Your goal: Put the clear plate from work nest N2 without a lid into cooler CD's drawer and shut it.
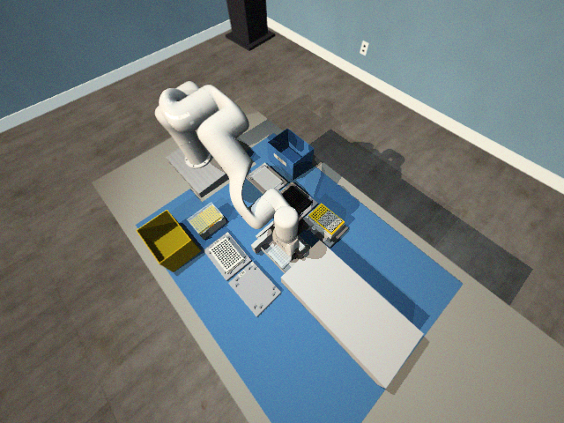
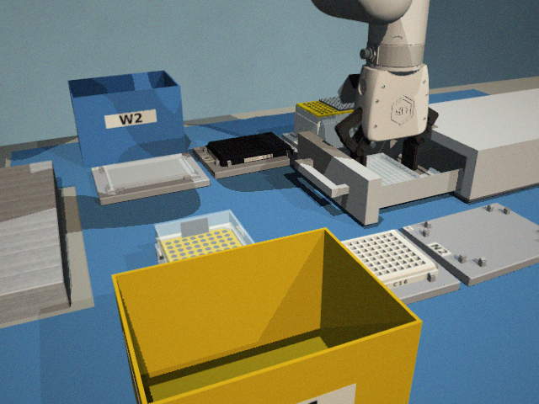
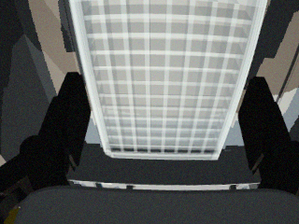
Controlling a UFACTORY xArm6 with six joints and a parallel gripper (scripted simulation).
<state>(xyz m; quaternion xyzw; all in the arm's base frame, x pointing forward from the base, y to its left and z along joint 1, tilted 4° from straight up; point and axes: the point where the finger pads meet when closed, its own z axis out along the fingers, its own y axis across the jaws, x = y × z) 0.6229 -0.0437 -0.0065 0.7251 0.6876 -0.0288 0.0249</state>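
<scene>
Right now my hand is 1 cm above the clear plate. Round my hand: cooler CD (16 cm ahead, 1 cm to the right); then drawer (4 cm ahead, 1 cm below); then yellow rack (3 cm ahead, 19 cm to the left, 2 cm above).
</scene>
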